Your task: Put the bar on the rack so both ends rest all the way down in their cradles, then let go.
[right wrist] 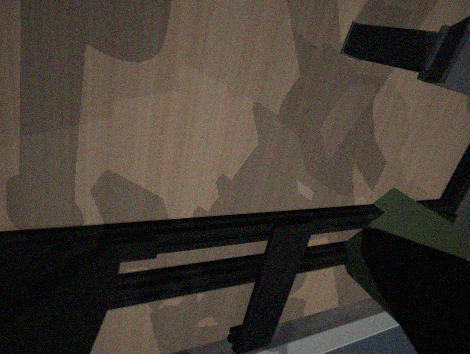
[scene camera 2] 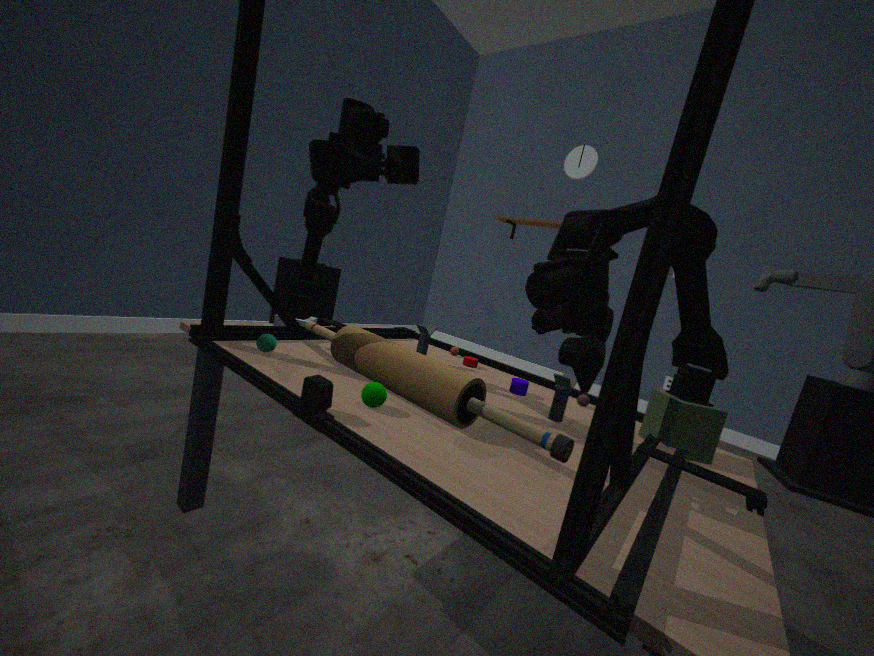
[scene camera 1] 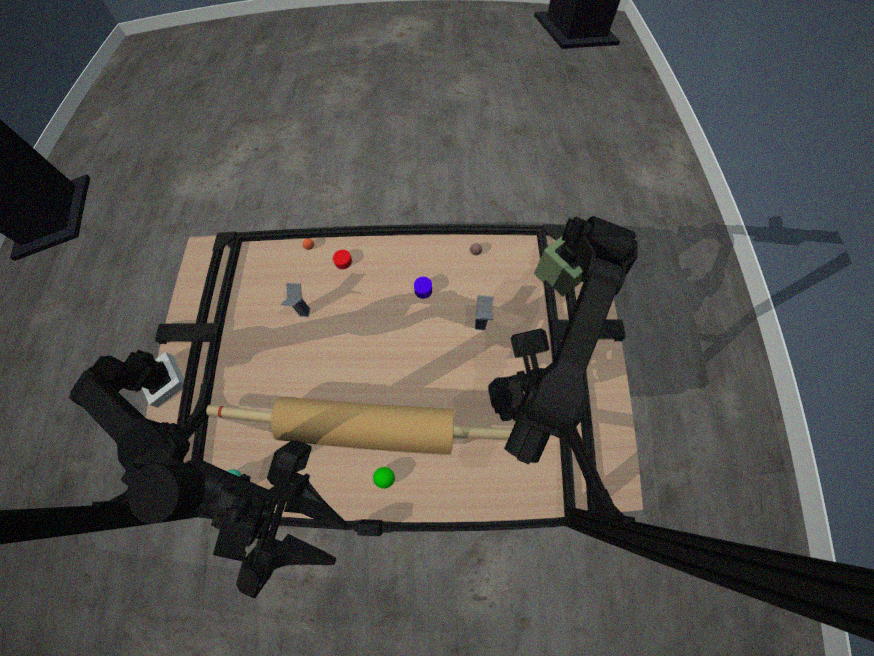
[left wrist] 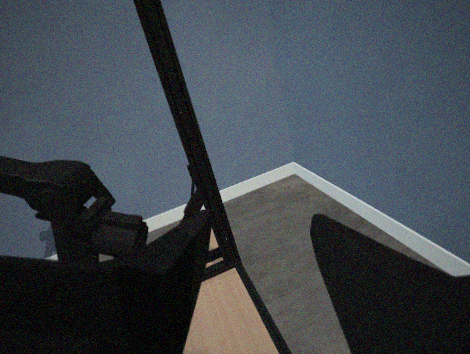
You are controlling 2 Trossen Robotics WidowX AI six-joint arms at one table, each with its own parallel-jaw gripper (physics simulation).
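Where they show: left gripper, fingertip midpoint: (scene camera 2: 387, 165) (scene camera 1: 341, 544) (left wrist: 261, 221); right gripper, fingertip midpoint: (right wrist: 242, 246) (scene camera 2: 588, 378); left arm's base, origin of the base link: (scene camera 2: 297, 316) (scene camera 1: 157, 377); right arm's base, origin of the base link: (scene camera 2: 688, 399) (scene camera 1: 572, 252).
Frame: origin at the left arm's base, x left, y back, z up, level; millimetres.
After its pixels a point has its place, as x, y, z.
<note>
The bar (scene camera 1: 363, 424) @(-427, -377, 63) (scene camera 2: 416, 378) @(-514, -408, 30) is a tan rolling pin with thin handles. It lies flat on the wooden board (scene camera 1: 394, 353) @(-314, -527, -35) near the front, apart from the rack. The rack is two grey cradle posts, one on the left (scene camera 1: 295, 297) @(-82, -414, 48) (scene camera 2: 423, 339) @(-96, -408, 30) and one on the right (scene camera 1: 483, 310) @(-384, -735, 48) (scene camera 2: 560, 398) @(-398, -729, 20) (right wrist: 437, 57) @(-393, -731, 47), farther back. My right gripper (scene camera 1: 523, 445) (scene camera 2: 584, 367) @(-568, -699, 110) is wide open and empty, raised above the bar's right handle end. My left gripper (scene camera 1: 274, 565) (scene camera 2: 394, 163) @(-592, -295, 375) is open and empty, held high at the front left, pointing away from the board.
A black frame (scene camera 1: 388, 231) @(-33, -713, -16) (scene camera 2: 225, 211) @(-336, 78, 261) surrounds the board. Small pieces lie about: a green ball (scene camera 1: 382, 477) @(-531, -338, 12) (scene camera 2: 373, 393) @(-552, -338, -2), a red cylinder (scene camera 1: 341, 258) @(-26, -567, -10), a purple cylinder (scene camera 1: 422, 287) @(-232, -677, -1) and a teal ball (scene camera 2: 265, 342) @(-350, -56, -7). A green box (scene camera 1: 557, 268) @(-416, -941, 63) (scene camera 2: 681, 423) @(-465, -955, 39) sits at the right arm's base.
</note>
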